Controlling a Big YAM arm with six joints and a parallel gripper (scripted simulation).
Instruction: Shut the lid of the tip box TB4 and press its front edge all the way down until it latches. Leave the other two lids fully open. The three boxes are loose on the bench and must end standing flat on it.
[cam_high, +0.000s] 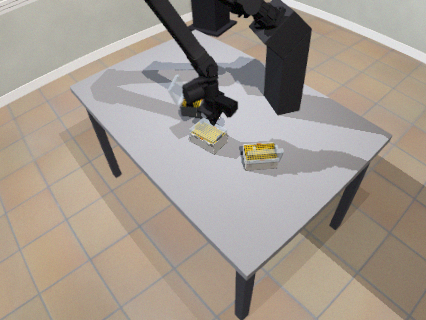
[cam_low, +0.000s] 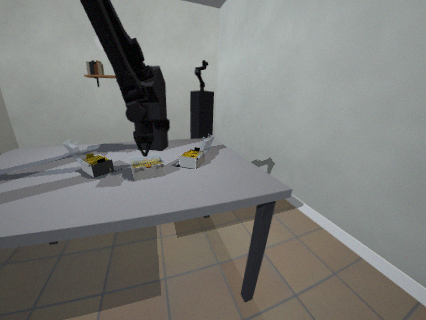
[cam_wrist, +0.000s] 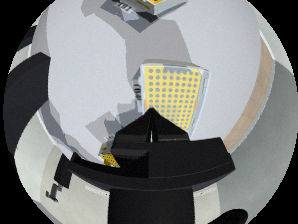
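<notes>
Now: the lid 3 cm ahead of my hand and 2 cm below it.
</notes>
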